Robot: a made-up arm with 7 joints.
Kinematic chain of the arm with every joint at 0, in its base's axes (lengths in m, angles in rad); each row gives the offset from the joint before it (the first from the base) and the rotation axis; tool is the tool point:
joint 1: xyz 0 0 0.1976 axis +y
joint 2: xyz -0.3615 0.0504 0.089 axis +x
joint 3: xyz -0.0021 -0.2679 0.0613 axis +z
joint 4: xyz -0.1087 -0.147 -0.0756 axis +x
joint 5: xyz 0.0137 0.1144 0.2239 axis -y
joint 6: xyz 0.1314 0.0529 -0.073 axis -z
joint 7: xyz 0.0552 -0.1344 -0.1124 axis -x
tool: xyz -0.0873 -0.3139 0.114
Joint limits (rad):
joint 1: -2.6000..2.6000
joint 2: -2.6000..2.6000
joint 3: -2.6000..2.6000
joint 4: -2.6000..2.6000
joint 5: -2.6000..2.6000
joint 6: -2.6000..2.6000
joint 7: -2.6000..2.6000
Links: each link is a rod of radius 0.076 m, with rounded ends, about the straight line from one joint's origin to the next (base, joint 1, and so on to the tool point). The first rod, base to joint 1, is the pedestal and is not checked.
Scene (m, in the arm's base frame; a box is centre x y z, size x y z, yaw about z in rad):
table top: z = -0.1
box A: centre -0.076 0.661 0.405 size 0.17 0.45 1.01 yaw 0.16
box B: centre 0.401 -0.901 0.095 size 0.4 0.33 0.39 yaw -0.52
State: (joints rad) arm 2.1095 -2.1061 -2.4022 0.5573 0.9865 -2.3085 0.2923
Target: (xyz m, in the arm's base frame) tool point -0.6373 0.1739 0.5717
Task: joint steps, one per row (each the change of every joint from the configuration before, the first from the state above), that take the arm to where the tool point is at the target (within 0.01 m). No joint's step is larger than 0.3 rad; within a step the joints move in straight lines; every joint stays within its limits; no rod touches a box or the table.
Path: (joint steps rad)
1: 0.0161 -0.1023 0.2543 0.2965 0.2232 0.0379 0.0369
2: 0.0161 -0.1023 0.2543 0.2966 0.2232 0.0379 0.0368
3: -0.0790 0.0401 -0.1446 0.0814 0.2236 -0.1225 0.0965
4: -0.0790 0.0402 -0.1446 0.0813 0.2237 -0.1224 0.0965
5: -0.0790 0.0402 -0.1446 0.0814 0.2236 -0.1224 0.0965
6: -0.2434 -0.2049 -0.1363 -0.2294 -0.2750 0.2308 -0.0343
7: -0.2434 -0.2049 -0.1363 -0.2295 -0.2750 0.2307 -0.0344

